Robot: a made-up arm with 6 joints. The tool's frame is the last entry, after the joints. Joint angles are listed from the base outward.
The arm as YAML. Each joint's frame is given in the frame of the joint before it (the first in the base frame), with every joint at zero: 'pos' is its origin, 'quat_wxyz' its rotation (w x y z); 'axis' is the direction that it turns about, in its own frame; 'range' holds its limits. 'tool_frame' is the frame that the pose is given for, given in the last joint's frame.
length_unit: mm
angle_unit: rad
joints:
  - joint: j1
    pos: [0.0, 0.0, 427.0]
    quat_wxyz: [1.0, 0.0, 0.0, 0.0]
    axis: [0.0, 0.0, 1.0]
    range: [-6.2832, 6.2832]
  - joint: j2
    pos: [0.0, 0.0, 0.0]
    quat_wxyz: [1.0, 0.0, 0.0, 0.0]
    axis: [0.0, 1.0, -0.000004]
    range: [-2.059, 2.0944]
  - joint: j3
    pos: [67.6, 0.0, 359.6]
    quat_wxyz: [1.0, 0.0, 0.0, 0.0]
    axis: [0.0, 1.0, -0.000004]
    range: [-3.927, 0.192]
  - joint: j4
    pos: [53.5, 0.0, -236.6]
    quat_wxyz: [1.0, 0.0, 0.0, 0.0]
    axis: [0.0, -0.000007, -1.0]
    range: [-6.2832, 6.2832]
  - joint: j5
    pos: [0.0, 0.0, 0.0]
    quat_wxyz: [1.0, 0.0, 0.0, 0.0]
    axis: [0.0, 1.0, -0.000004]
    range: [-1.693, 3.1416]
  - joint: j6
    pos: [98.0, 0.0, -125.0]
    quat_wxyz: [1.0, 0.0, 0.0, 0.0]
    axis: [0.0, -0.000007, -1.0]
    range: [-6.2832, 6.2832]
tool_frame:
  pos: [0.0, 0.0, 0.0]
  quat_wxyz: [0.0, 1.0, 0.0, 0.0]
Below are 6 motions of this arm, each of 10 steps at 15 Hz.
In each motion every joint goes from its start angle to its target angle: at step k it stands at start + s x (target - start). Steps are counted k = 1, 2, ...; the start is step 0. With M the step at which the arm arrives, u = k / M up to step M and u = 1 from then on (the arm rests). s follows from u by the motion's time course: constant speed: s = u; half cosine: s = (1 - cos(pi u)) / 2; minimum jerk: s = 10 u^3 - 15 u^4 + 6 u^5.
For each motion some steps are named. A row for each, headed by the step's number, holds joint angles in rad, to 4 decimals.
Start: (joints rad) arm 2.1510 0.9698 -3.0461 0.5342 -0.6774 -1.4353
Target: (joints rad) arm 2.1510 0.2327 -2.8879 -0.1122 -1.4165 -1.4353
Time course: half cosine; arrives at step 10
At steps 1, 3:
1: 2.1510 0.9518 -3.0422 0.5184 -0.6955 -1.4353
3: 2.1510 0.8179 -3.0135 0.4010 -0.8297 -1.4353

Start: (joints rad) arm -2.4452 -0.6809 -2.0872 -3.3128 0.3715 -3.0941
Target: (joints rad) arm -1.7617 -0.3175 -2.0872 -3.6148 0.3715 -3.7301
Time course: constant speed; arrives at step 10
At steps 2, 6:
2: -2.3085 -0.6082 -2.0872 -3.3732 0.3715 -3.2213
6: -2.0351 -0.4629 -2.0872 -3.4940 0.3715 -3.4757

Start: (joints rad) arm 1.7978 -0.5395 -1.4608 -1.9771 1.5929 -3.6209
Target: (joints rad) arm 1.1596 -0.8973 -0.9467 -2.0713 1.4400 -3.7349
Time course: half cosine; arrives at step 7
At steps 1, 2, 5, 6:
1: 1.7662 -0.5572 -1.4353 -1.9818 1.5853 -3.6265
2: 1.6777 -0.6069 -1.3640 -1.9948 1.5641 -3.6424
5: 1.2797 -0.8299 -1.0435 -2.0536 1.4688 -3.7134
6: 1.1912 -0.8796 -0.9722 -2.0666 1.4476 -3.7293

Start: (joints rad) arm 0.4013 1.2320 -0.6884 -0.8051 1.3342 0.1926
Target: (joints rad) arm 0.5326 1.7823 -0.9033 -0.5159 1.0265 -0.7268
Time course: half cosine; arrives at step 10
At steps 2, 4, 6, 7, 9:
2: 0.4138 1.2845 -0.7089 -0.7775 1.3048 0.1048
4: 0.4467 1.4221 -0.7626 -0.7052 1.2279 -0.1250
6: 0.4872 1.5922 -0.8291 -0.6158 1.1328 -0.4092
7: 0.5055 1.6689 -0.8590 -0.5755 1.0899 -0.5373
9: 0.5294 1.7688 -0.8980 -0.5230 1.0340 -0.7043

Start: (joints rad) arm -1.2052 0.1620 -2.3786 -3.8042 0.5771 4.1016
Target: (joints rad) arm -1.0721 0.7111 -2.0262 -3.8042 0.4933 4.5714
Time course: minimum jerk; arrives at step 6
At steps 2, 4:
2: -1.1773 0.2772 -2.3046 -3.8042 0.5595 4.2002
4: -1.1000 0.5959 -2.1002 -3.8042 0.5109 4.4728

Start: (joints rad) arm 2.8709 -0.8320 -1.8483 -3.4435 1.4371 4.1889
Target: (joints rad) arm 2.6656 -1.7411 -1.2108 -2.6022 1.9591 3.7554
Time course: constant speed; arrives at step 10
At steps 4, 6, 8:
4: 2.7888 -1.1956 -1.5933 -3.1070 1.6459 4.0155
6: 2.7477 -1.3775 -1.4658 -2.9387 1.7503 3.9288
8: 2.7067 -1.5593 -1.3383 -2.7705 1.8547 3.8421

